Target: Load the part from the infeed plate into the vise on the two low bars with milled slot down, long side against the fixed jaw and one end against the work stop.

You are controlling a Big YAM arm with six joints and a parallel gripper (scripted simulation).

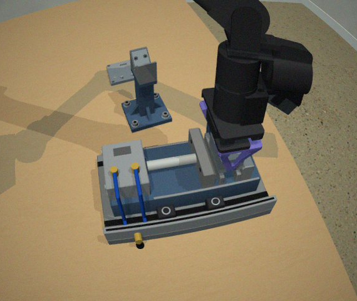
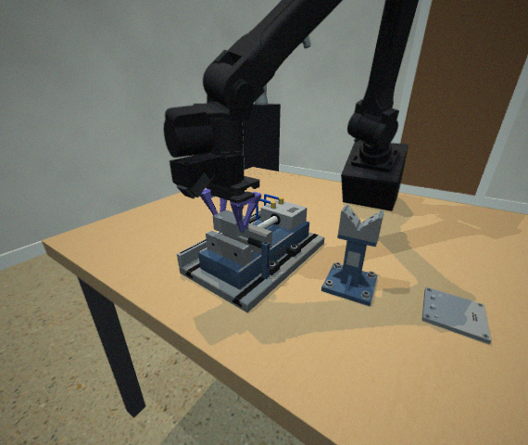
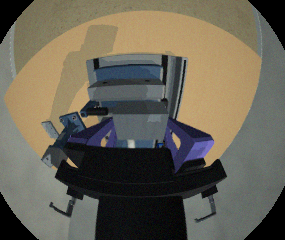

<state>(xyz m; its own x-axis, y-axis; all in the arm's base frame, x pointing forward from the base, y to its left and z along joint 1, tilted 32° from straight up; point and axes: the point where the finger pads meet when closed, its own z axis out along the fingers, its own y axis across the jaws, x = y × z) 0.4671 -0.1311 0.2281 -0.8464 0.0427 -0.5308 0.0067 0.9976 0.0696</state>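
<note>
Now: hand 30 mm short of the fixed jaw, 20 mm to the right of it and 30 mm above it. Also, from my hand: grey part: 10 mm below; then black work stop: 70 mm to the left, 20 mm below; then moving jaw: 30 mm behind, 20 mm to the left, 30 mm below.
</note>
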